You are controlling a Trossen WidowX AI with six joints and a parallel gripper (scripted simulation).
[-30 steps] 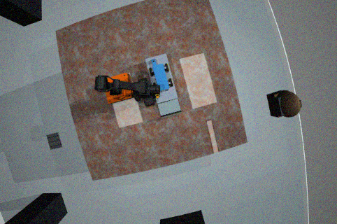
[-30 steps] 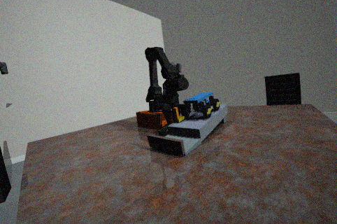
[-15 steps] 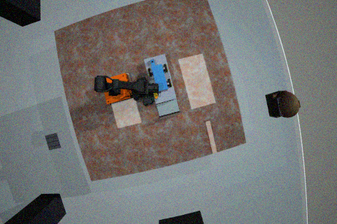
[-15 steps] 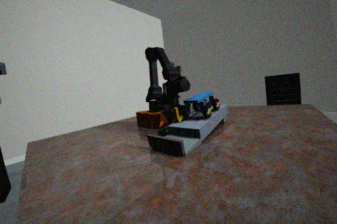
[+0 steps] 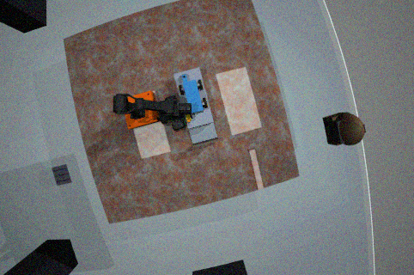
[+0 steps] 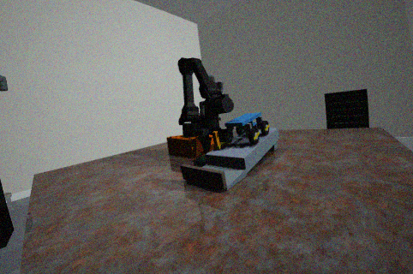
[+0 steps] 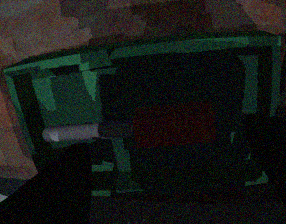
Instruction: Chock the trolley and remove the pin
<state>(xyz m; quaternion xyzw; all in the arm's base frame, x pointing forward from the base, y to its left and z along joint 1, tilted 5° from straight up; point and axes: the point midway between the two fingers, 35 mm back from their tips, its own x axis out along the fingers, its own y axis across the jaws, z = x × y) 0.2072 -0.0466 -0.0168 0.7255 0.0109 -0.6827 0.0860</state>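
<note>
Now: the stop pin 20 mm to the right of my gripper tip and 20 mm below it. Round my gripper tip: grey ramp 110 mm ahead, 80 mm to the left, 20 mm above; then yellow chock 70 mm ahead, 60 mm above, 20 mm to the right; then green tray 30 mm below, 10 mm to the right.
</note>
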